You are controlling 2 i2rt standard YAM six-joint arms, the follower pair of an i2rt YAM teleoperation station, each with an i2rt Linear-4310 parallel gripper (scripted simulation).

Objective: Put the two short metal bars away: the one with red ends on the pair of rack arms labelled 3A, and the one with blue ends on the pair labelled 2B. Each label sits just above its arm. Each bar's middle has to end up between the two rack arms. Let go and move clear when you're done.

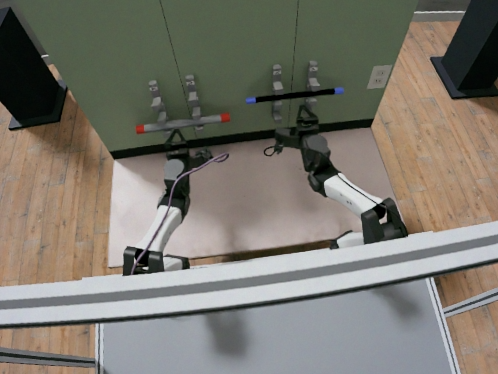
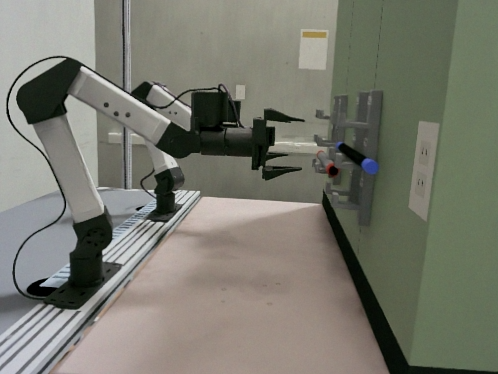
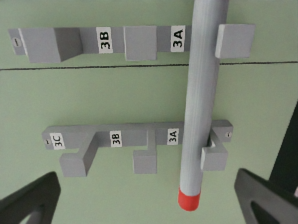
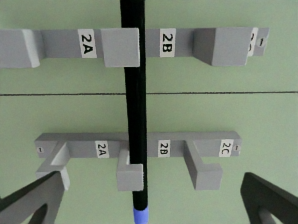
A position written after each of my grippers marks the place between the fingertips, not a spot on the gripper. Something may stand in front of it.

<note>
In view: my left gripper [image 3: 147, 178], my right gripper [image 2: 303, 144] and a red-ended grey bar [image 1: 225, 117].
My right gripper is seen too in image 4 [image 4: 151, 180]. Image 4 does not show the red-ended grey bar: it is out of frame.
</note>
